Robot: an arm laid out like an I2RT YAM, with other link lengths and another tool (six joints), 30 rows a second.
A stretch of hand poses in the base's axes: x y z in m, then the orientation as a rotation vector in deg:
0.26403 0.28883 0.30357 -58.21 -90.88 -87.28
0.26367 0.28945 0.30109 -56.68 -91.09 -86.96
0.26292 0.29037 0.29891 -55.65 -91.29 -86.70
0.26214 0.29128 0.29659 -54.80 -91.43 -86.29
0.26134 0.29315 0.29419 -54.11 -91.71 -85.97
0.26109 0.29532 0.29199 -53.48 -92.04 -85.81
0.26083 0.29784 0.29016 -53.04 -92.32 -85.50
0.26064 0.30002 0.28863 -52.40 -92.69 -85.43
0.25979 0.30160 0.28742 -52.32 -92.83 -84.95
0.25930 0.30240 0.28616 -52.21 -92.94 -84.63
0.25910 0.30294 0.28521 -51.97 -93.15 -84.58
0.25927 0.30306 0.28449 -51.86 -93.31 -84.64
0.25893 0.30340 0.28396 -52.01 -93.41 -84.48
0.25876 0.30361 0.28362 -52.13 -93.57 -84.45
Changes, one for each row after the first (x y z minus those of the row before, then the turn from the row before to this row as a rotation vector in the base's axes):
-0.00036 0.00062 -0.00248 0.38 -0.33 1.20
-0.00075 0.00092 -0.00218 0.20 -0.23 0.83
-0.00078 0.00091 -0.00232 0.12 -0.07 0.79
-0.00080 0.00187 -0.00240 0.00 -0.16 0.64
-0.00025 0.00217 -0.00220 -0.01 -0.27 0.50
-0.00026 0.00252 -0.00183 -0.10 -0.11 0.46
-0.00019 0.00218 -0.00153 -0.01 -0.36 0.46
-0.00085 0.00158 -0.00121 -0.21 0.17 0.32
-0.00049 0.00080 -0.00126 -0.13 0.09 0.25
-0.00020 0.00054 -0.00095 -0.05 -0.17 0.18
0.00017 0.00012 -0.00072 -0.04 -0.16 0.04
-0.00034 0.00034 -0.00053 -0.18 0.07 -0.01
-0.00017 0.00021 -0.00034 -0.16 -0.05 -0.07

